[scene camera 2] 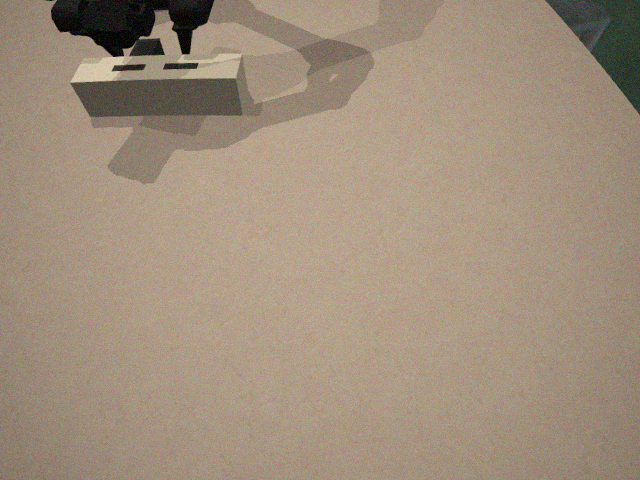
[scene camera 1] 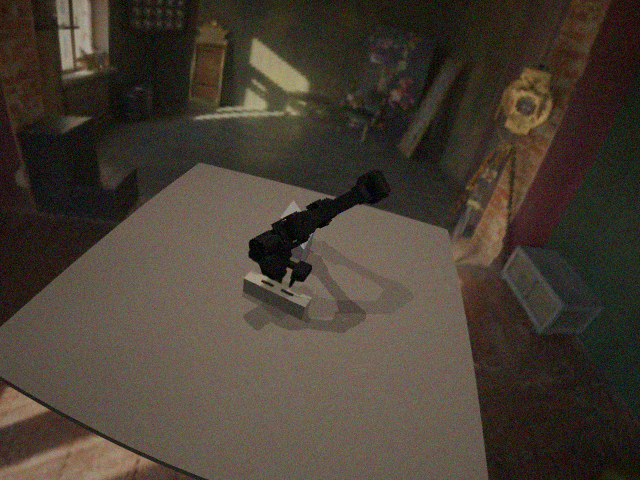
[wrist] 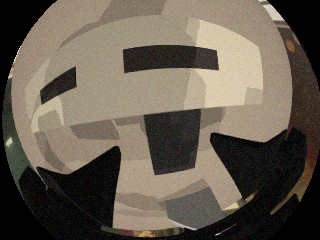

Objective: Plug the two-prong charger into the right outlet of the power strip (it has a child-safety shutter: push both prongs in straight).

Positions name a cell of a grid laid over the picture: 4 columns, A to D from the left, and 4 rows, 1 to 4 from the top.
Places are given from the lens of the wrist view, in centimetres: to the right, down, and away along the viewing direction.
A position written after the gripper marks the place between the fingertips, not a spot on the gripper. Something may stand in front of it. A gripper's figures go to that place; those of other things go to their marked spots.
gripper (wrist: C3): 0, 2, 10
dark charger (wrist: C3): 1, 1, 6
